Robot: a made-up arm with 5 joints. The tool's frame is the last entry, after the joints.
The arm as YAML. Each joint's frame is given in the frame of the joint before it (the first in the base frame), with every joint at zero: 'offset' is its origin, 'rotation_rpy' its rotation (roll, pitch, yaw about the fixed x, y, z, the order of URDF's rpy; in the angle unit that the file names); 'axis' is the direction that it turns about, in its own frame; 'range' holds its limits. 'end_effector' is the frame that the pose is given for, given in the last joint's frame.
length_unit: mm
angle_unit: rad
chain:
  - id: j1
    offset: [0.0, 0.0, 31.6]
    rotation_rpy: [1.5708, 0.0, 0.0]
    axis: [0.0, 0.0, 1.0]
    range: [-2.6, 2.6]
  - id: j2
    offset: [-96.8, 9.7, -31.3]
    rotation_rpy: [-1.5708, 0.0, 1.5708]
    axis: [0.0, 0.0, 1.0]
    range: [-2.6, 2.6]
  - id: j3
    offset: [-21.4, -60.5, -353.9]
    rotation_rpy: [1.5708, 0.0, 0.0]
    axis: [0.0, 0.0, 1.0]
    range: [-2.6, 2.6]
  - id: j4
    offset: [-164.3, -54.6, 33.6]
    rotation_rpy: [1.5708, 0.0, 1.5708]
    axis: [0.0, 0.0, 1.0]
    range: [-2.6, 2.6]
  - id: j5
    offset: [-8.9, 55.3, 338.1]
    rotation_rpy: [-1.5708, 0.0, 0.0]
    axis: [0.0, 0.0, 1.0]
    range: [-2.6, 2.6]
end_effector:
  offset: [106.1, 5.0, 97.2]
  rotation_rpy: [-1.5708, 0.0, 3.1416]
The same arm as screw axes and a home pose.
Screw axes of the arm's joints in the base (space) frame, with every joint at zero. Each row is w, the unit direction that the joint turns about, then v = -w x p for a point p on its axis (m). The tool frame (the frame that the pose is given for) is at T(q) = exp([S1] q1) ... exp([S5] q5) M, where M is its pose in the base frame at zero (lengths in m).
S1: w 0 -1 0 v 0.0316 0 0
S2: w -1 0 0 v 0 -0.0413 0.0313
S3: w 0 -1 0 v 0.0199 0 -0.2571
S4: w 0 0 1 v -0.0628 -0.3117 0
S5: w 0 -1 0 v 0.1937 0 -0.3206
M =
1 0 -0.000015 0.2145
0 1 0 -0.2153
0.000015 0 1 0.1887
0 0 0 1
Joint limits (rad, base to tool): -2.6..2.6 -2.6..2.6 -2.6..2.6 -2.6..2.6 -2.6..2.6

